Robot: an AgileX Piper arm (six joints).
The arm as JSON. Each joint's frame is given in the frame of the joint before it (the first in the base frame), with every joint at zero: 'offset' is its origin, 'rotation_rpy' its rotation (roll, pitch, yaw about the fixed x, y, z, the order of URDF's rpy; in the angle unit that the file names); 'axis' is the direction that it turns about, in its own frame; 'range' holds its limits. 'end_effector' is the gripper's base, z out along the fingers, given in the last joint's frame.
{
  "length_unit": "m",
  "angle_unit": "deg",
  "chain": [
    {
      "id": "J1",
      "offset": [
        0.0,
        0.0,
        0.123
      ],
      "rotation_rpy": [
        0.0,
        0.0,
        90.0
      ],
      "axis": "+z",
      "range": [
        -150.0,
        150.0
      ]
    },
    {
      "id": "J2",
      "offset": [
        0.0,
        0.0,
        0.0
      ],
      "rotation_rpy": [
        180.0,
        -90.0,
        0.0
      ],
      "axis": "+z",
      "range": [
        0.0,
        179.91
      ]
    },
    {
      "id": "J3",
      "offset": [
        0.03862,
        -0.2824,
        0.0
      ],
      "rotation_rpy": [
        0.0,
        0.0,
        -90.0
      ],
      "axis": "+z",
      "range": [
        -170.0,
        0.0
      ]
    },
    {
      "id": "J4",
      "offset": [
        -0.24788,
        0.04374,
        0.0
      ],
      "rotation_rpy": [
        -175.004,
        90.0,
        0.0
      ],
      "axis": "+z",
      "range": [
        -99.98,
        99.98
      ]
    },
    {
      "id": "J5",
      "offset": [
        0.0,
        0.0,
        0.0
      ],
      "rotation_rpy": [
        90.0,
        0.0,
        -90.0
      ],
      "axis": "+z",
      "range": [
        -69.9,
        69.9
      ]
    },
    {
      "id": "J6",
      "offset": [
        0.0,
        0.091,
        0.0
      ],
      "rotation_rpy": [
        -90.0,
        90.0,
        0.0
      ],
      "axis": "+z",
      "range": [
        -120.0,
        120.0
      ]
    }
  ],
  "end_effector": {
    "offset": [
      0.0,
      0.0,
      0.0
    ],
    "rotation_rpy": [
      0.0,
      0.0,
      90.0
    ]
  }
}
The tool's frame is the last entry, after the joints.
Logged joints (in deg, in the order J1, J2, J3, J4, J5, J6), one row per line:
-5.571, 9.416, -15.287, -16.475, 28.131, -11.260
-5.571, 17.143, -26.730, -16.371, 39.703, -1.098
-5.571, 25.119, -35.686, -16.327, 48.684, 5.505
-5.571, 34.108, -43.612, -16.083, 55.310, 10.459
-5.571, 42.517, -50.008, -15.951, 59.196, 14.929
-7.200, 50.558, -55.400, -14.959, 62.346, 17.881
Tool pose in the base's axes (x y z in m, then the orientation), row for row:
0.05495, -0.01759, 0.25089, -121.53, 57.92, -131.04
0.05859, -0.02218, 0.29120, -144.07, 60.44, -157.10
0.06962, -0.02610, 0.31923, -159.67, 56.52, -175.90
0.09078, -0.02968, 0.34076, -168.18, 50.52, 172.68
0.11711, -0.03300, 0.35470, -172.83, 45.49, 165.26
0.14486, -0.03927, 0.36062, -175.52, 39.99, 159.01
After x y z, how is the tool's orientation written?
As angles about the fixed x, y, z axes (roll, pitch, yaw), in degrees.
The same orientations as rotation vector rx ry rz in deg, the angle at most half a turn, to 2 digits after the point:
-13.65, 107.00, -28.86
-1.51, 114.79, -22.81
7.37, 122.00, -19.46
14.56, 128.66, -17.26
20.83, 133.40, -15.64
27.61, 138.05, -14.74

